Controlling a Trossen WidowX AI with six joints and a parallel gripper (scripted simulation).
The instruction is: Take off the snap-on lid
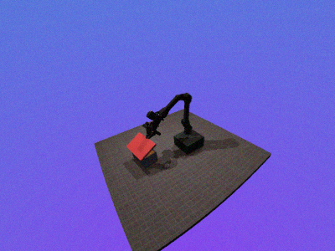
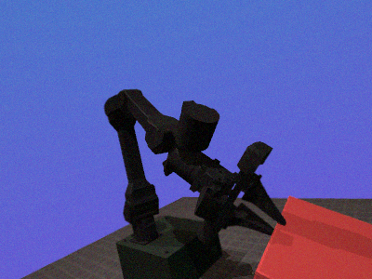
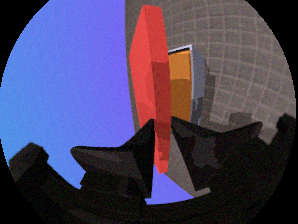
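My gripper tip is now 7 cm short of the red lid, 1 cm to the right of it and 3 cm above it. Round my gripper tip: storage box (6 cm ahead, 1 cm to the left, 14 cm below).
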